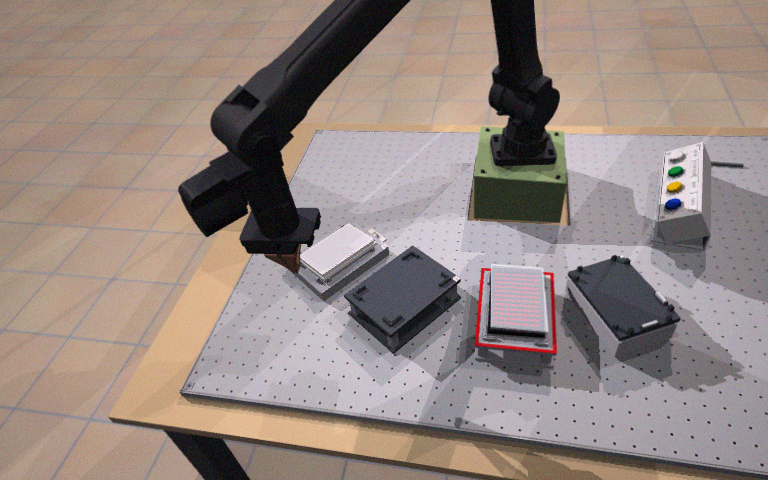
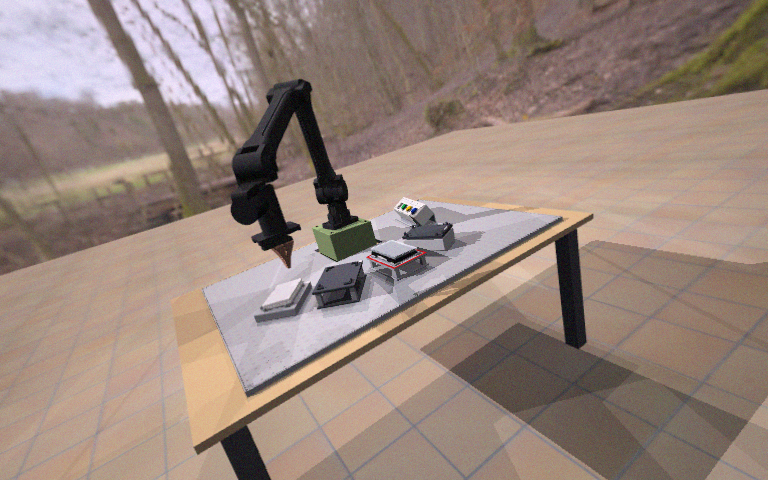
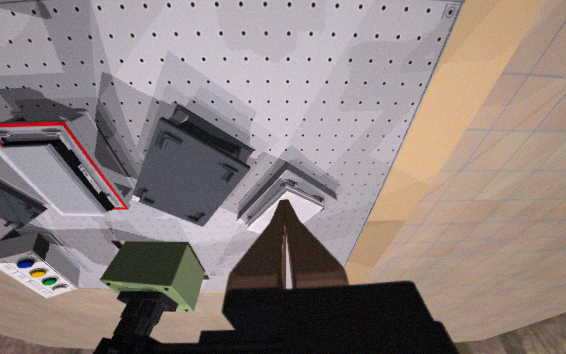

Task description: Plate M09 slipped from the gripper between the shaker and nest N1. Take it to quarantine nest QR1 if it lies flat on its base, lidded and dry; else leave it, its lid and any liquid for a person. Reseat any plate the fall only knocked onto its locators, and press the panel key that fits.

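Places are measured from the arm's base along level axes (x left, y back, z up), in centimetres.
Pixels of known places: gripper, between the fingertips: [image 1: 296, 270] [image 2: 288, 267] [image 3: 284, 205]; arm's base, origin of its link: [image 1: 522, 152] [image 2: 340, 224] [image 3: 150, 298].
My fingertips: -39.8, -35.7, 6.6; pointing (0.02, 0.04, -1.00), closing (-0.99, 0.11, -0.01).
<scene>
Ahead of a thing's pixels: the offset from my fingertips to its middle, as dx, dy, dz. "*": to the spot under its first point.
My gripper [image 1: 297, 270] [image 2: 289, 267] [image 3: 284, 205] is shut and empty, pointing down above the far-left nest area, clear of the plate there. A white-topped plate {+2.6, +16.5, -12.4} [image 1: 339, 250] [image 2: 283, 294] [image 3: 302, 207] lies on the low grey nest {+2.3, +16.8, -14.3} [image 1: 352, 275] [image 2: 277, 314]; whether it is fully seated I cannot tell. A clear-topped plate with pink wells {+34.0, +0.9, -10.2} [image 1: 517, 297] [image 2: 393, 250] [image 3: 47, 175] lies flat on red-bordered nest QR1 {+33.7, +0.3, -13.7} [image 1: 479, 305] [image 3: 95, 164]. Dark nest N1 {+15.2, +5.0, -13.1} [image 1: 402, 288] [image 2: 339, 276] [image 3: 192, 172] bears no plate. No liquid is discernible.
The dark-topped shaker {* +50.1, +0.2, -10.5} [image 1: 623, 297] [image 2: 427, 232] [image 3: 17, 205] stands beyond QR1. The key panel {+69.0, +26.2, -11.8} [image 1: 679, 186] [image 2: 408, 209] [image 3: 37, 274] has white, green, yellow and blue keys. The green arm base [image 1: 518, 195] [image 2: 343, 240] [image 3: 142, 262] stands behind the nests.
</scene>
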